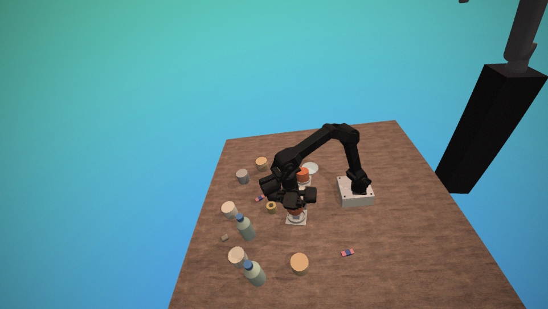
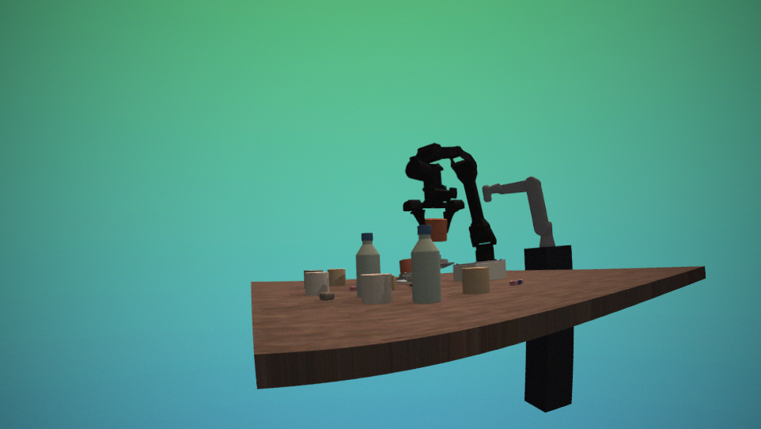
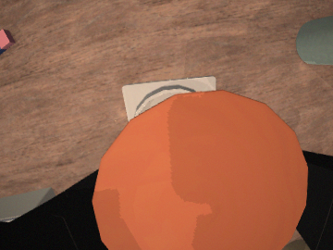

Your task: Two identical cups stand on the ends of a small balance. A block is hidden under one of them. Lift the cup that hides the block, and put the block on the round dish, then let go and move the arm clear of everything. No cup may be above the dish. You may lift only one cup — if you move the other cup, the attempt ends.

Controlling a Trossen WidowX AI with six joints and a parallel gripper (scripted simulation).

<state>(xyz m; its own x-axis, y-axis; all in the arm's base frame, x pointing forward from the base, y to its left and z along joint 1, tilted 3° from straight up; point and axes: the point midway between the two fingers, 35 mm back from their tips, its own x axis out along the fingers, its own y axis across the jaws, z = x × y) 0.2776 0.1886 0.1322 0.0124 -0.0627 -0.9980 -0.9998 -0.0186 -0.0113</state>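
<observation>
My gripper tip is 1 cm to the left of the grey block and 8 cm above it. Also, from my gripper tip: blue box (14 cm ahead, 29 cm to the right, 15 cm below); orange cup (2 cm to the left, 1 cm above); yellow ring (14 cm ahead, 8 cm to the right, 15 cm below).
</observation>
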